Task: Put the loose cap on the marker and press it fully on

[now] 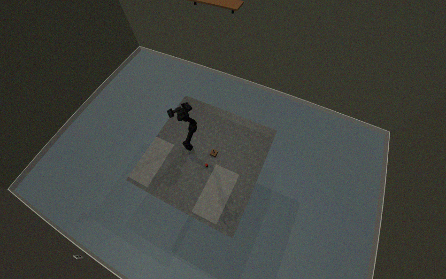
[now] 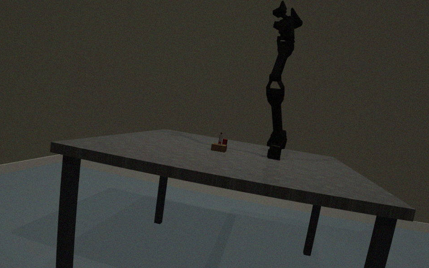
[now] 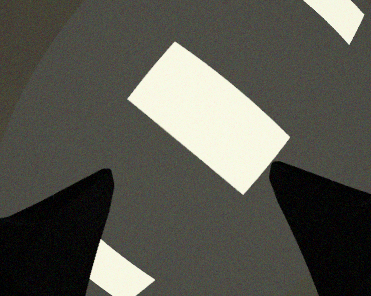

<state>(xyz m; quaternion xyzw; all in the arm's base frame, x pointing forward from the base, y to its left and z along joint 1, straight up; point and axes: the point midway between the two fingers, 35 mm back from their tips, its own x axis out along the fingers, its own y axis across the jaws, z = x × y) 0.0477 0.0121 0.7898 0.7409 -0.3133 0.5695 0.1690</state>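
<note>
The red cap is 800 mm below my gripper tip, 240 mm ahead of it and 120 mm to the right of it. Round my gripper tip: wooden holder block (810 mm below, 240 mm ahead, 50 mm to the left).
</note>
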